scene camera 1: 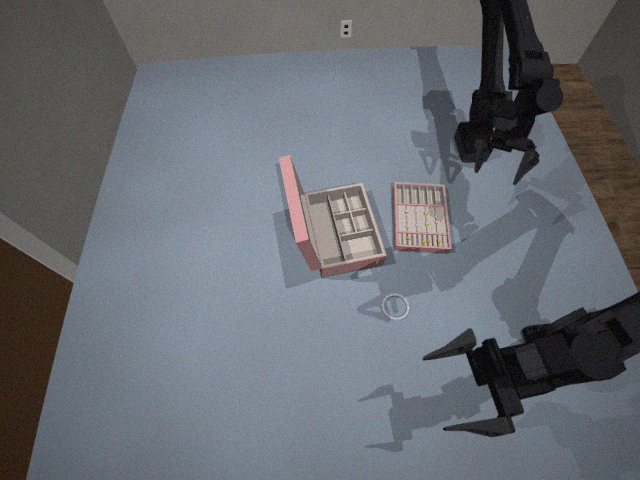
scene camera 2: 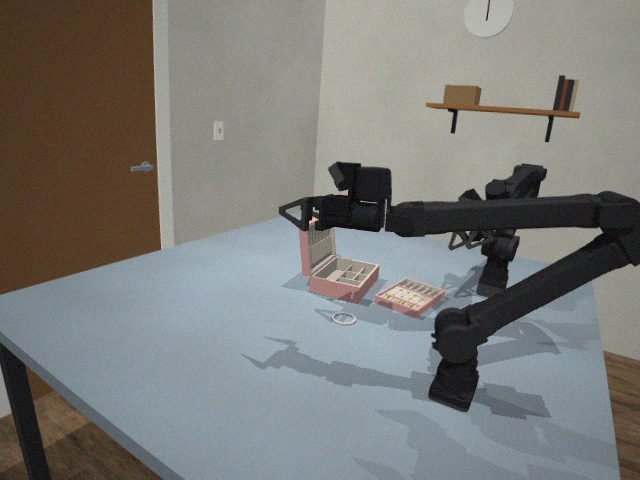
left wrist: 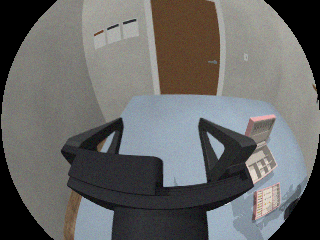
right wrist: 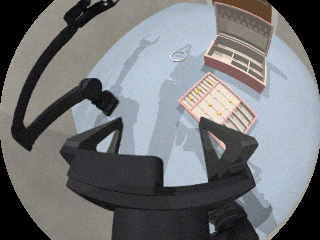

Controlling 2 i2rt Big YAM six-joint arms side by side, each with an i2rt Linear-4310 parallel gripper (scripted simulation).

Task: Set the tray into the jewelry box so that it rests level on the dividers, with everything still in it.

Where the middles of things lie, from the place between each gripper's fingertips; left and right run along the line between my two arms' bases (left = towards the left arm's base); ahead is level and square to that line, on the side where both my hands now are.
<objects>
Now: right hand (scene camera 1: 494, 178) 130 mm short of the pink tray (right wrist: 199, 106), 30 mm to the left of it and 210 mm above it.
Right now my left hand (scene camera 1: 433, 392) is 160 mm past the pink tray, 490 mm to the left of it and 350 mm above it.
</objects>
